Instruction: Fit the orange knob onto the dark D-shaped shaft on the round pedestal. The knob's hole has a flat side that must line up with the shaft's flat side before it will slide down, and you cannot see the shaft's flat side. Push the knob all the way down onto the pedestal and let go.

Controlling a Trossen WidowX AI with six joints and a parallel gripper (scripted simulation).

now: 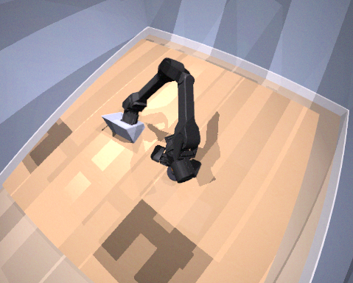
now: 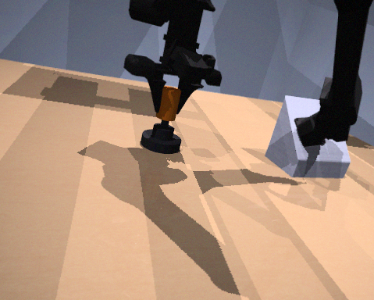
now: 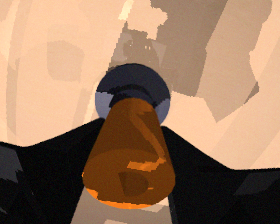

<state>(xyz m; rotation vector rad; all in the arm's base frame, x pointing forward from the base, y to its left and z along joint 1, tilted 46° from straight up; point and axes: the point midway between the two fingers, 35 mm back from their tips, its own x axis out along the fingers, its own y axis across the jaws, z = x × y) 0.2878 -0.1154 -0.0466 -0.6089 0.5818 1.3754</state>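
My gripper tip is now 20 mm below the orange knob. Round my gripper tip: dark pedestal 40 mm below.
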